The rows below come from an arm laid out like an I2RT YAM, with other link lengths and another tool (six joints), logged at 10 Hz.
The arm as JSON. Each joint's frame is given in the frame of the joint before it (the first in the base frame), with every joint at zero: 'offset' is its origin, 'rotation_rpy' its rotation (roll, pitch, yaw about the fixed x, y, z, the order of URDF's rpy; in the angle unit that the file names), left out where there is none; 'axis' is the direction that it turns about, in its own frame. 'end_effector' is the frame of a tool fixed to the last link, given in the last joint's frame.
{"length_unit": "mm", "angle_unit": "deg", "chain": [
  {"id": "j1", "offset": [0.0, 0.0, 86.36], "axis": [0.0, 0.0, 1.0]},
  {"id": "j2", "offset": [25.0, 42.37, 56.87], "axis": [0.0, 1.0, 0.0]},
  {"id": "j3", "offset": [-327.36, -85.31, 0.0], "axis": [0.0, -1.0, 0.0]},
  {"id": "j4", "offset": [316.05, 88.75, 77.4], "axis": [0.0, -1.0, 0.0]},
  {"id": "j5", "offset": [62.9, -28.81, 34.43], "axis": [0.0, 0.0, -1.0]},
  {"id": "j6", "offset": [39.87, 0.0, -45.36], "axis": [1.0, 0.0, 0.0]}
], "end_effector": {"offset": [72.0, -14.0, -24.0], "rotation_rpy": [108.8, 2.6, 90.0]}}
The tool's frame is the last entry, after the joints.
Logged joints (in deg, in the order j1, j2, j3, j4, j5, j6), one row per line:
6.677, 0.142, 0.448, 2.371, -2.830, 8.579
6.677, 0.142, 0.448, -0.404, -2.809, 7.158
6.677, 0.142, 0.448, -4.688, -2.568, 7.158
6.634, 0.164, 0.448, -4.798, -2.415, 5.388
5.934, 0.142, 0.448, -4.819, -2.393, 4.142
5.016, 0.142, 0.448, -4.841, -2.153, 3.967
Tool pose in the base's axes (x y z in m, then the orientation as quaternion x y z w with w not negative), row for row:
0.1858, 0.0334, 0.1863, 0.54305, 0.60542, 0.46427, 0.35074
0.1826, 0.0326, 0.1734, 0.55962, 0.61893, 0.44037, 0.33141
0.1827, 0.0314, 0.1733, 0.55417, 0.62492, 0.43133, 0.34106
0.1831, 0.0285, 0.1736, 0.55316, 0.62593, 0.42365, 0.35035
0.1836, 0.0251, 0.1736, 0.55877, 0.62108, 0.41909, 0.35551
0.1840, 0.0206, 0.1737, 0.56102, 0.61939, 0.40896, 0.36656
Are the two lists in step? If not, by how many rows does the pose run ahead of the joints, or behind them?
The pose runs 1 row ahead of the joints: the pose in row i belongs to the joints in row i + 1.
